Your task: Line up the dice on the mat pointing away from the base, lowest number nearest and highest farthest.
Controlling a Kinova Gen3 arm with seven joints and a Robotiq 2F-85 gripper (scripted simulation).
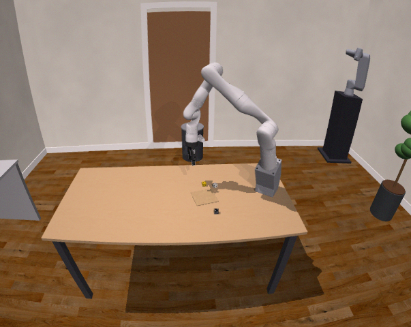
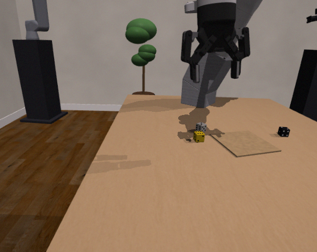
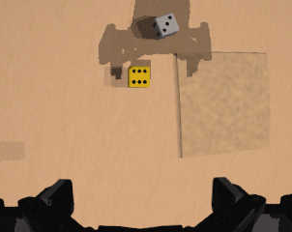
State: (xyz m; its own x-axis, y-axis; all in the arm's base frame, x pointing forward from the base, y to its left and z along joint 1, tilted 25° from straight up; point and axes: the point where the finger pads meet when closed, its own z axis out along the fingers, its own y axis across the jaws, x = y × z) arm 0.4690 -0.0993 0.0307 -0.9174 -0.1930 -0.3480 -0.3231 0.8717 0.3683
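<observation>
Now: hand 80 mm past the yellow die, 10 mm to the left of it and 180 mm above it. Also, from my hand: white die 150 mm behind, 180 mm below; tan mat 90 mm behind, 120 mm to the left, 190 mm below; black die 160 mm behind, 260 mm to the left, 180 mm below.
</observation>
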